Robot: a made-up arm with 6 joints.
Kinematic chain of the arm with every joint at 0, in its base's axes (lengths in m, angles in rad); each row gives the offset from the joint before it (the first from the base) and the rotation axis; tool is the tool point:
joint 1: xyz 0 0 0.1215 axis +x
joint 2: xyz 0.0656 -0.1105 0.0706 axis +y
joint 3: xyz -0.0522 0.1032 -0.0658 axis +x
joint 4: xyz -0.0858 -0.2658 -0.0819 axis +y
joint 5: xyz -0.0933 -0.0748 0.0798 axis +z
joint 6: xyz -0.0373 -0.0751 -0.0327 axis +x
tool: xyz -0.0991 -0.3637 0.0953
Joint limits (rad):
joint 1: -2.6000..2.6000
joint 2: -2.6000..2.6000
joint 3: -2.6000..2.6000
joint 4: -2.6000..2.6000
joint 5: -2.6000..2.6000
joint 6: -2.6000..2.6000
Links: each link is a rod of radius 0.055 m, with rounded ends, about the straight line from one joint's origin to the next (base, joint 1, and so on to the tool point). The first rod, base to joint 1, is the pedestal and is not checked.
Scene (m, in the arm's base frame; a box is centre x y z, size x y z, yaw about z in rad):
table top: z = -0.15
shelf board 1: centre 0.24 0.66 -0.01 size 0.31 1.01 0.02 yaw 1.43
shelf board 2: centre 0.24 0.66 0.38 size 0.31 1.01 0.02 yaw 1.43
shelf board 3: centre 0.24 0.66 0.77 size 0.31 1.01 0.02 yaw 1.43
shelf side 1: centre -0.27 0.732 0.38 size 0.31 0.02 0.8 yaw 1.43
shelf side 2: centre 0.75 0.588 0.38 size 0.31 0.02 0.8 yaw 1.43
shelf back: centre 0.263 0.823 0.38 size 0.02 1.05 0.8 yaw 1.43
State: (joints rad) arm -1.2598 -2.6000 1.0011 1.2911 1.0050 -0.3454
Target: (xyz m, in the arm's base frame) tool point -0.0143 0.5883 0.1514
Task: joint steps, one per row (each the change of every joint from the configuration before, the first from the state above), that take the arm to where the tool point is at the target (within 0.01 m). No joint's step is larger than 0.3 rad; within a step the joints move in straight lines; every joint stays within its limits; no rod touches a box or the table.
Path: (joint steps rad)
1: -0.0971 0.0931 -0.0729 0.0527 -0.2195 -0.2440
2: -0.0971 0.0931 -0.0728 0.0526 -0.2194 -0.2440
3: -0.0971 0.0931 -0.0729 0.0527 -0.2195 -0.2440
4: -0.0971 0.0931 -0.0729 0.0526 -0.2195 -0.2441
5: -0.0971 0.0932 -0.0729 0.0527 -0.2194 -0.2440
6: -0.2134 -0.2251 0.1543 0.0566 0.1537 -0.2353
7: -0.2134 -0.2251 0.1543 0.0567 0.1538 -0.2353
8: 0.0545 -0.0077 0.0201 0.0002 0.1368 0.2294
9: 0.0544 -0.0077 0.0201 0.0002 0.1368 0.2294

